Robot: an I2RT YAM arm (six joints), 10 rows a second.
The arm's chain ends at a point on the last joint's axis. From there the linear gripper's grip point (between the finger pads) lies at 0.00 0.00 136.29 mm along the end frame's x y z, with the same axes.
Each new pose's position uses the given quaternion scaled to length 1; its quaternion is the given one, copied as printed.
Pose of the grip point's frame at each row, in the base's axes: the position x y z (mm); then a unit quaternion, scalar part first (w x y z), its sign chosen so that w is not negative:
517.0, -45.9, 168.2, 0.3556, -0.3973, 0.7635, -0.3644
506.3, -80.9, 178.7, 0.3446, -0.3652, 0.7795, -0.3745
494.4, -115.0, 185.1, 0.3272, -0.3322, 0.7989, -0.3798
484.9, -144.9, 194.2, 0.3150, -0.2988, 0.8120, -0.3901
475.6, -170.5, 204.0, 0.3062, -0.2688, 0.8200, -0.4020
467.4, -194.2, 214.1, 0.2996, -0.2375, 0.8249, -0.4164
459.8, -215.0, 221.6, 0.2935, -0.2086, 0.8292, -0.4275
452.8, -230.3, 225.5, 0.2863, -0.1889, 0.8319, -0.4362
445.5, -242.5, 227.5, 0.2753, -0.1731, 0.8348, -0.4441
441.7, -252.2, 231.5, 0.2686, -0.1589, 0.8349, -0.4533
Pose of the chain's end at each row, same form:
403.5, -8.6, 233.8, 0.3556, -0.3973, 0.7635, -0.3644
395.8, -35.6, 244.4, 0.3446, -0.3652, 0.7795, -0.3745
388.7, -61.9, 252.9, 0.3272, -0.3322, 0.7989, -0.3798
383.4, -84.2, 262.0, 0.3150, -0.2988, 0.8120, -0.3901
377.7, -103.1, 270.7, 0.3062, -0.2688, 0.8200, -0.4020
373.1, -120.0, 278.7, 0.2996, -0.2375, 0.8249, -0.4164
369.2, -135.1, 284.6, 0.2935, -0.2086, 0.8292, -0.4275
365.4, -146.1, 287.6, 0.2863, -0.1889, 0.8319, -0.4362
361.9, -154.4, 289.4, 0.2753, -0.1731, 0.8348, -0.4441
360.9, -160.7, 292.1, 0.2686, -0.1589, 0.8349, -0.4533

